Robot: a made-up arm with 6 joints.
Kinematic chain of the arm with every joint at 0, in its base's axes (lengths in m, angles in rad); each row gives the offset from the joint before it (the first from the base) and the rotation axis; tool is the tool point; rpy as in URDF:
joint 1: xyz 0 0 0.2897 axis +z
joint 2: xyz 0 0 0 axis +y
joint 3: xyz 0.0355 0 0.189 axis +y
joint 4: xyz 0.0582 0 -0.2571 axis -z
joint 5: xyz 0 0 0 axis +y
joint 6: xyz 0.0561 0 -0.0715 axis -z
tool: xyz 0 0 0 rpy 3.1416 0 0
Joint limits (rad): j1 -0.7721..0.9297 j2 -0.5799..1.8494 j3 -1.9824..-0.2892 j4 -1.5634..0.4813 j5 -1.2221..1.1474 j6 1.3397..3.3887
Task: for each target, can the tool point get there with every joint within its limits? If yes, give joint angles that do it. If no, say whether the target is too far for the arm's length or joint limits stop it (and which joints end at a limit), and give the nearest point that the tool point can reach.
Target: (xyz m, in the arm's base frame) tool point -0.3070 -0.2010 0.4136
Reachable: no: joint limits stop it (at a limit: joint 2, joint 3, joint 5) | nearest point -0.1384 -0.0906 0.1840 | short by 0.305 m
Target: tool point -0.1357 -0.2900 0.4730
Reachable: no: joint limits stop it (at a limit: joint 1, joint 2, joint 4, joint 5) | nearest point 0.1093 -0.1623 0.4758 | short by 0.276 m
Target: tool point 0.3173 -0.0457 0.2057
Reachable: yes | joints -0.1854 0.2459 -0.8081 -1.1000 0.4972 2.3860
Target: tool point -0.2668 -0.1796 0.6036
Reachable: no: joint limits stop it (at a limit: joint 2, joint 3, joint 4, joint 5) | nearest point -0.0608 -0.0409 0.7325 | short by 0.280 m
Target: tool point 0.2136 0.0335 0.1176
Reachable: yes | joints 0.1011 0.3954 -0.4166 -0.2555 0.1268 2.3556
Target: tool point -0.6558 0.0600 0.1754
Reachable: no: too far | nearest point -0.1745 0.0160 0.1478 | short by 0.484 m
